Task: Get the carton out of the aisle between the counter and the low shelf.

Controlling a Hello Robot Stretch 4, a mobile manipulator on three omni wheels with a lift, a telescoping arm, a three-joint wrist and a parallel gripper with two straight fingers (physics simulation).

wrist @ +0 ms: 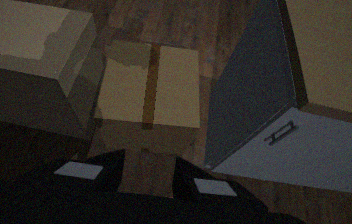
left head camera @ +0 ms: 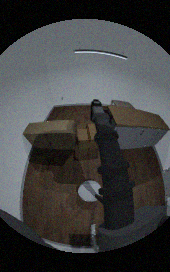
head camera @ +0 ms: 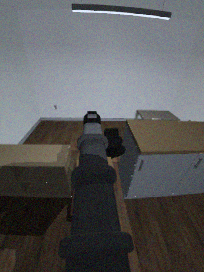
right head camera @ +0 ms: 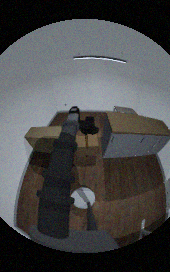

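Pixels of known places: gripper, fingertip midpoint: [wrist: 149, 168] [right head camera: 88, 133]; robot's base, link origin: [left head camera: 89, 190] [right head camera: 83, 197].
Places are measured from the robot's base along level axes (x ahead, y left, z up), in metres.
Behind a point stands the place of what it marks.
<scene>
The brown carton [wrist: 175, 90] @[y -0.150, x 1.129, z 0.379 m] [left head camera: 82, 134] @[y 0.080, x 1.066, z 0.379 m], with a darker tape strip along its top, stands upright on the floor between the low shelf [head camera: 32, 155] @[y 0.679, x 1.130, z 0.583 m] [left head camera: 50, 127] @[y 0.718, x 1.107, z 0.583 m] [wrist: 30, 40] @[y 0.455, x 1.111, z 0.583 m] on the left and the counter [head camera: 170, 137] @[y -0.790, x 1.007, z 0.883 m] [left head camera: 140, 120] @[y -0.988, x 0.933, z 0.883 m] [wrist: 250, 90] @[y -0.413, x 1.034, z 0.604 m] on the right. It is close beside the shelf's end, with a strip of floor on the counter side. In the head view my raised arm hides most of it. My gripper [wrist: 149, 168] @[y -0.086, x 0.590, z 1.053 m] [head camera: 112, 132] [right head camera: 90, 120] is open and empty, raised above floor level, with the carton ahead of its fingers in the wrist view.
The counter has a wooden top, grey side and pale handled doors. A small table [head camera: 157, 115] @[y -1.574, x 2.588, z 0.423 m] stands behind it near the back wall. Floor shows beyond the carton in the wrist view. My extended arm [head camera: 95, 200] @[y -0.002, x 0.185, z 1.356 m] [left head camera: 117, 180] @[y 0.004, x 0.098, z 1.360 m] [right head camera: 55, 185] @[y -0.009, x 0.110, z 1.359 m] covers much of the head views. A ceiling light [head camera: 120, 11] @[y -0.355, x 1.972, z 2.059 m] hangs above.
</scene>
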